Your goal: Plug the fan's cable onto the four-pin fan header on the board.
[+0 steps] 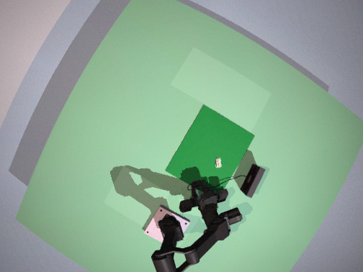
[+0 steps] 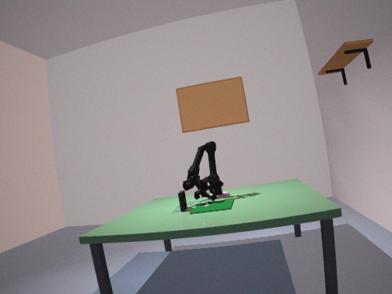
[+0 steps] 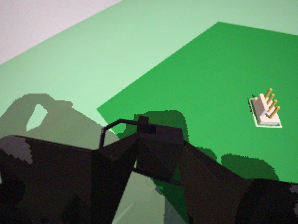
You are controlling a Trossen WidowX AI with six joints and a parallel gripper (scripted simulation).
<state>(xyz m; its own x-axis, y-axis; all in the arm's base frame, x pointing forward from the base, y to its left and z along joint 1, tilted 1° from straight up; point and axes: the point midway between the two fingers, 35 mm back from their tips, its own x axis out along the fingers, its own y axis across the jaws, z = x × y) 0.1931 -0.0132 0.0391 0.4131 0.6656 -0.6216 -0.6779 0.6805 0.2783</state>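
My gripper tip is now 110 mm short of the four-pin header, 40 mm above it and 30 mm to the left of it. From my gripper tip the other things lie so: dark green board: 130 mm ahead, 60 mm below, 10 mm to the left; dark grey fan plug: 10 mm below, 10 mm behind; black fan: 170 mm to the right, 130 mm ahead, 20 mm above.
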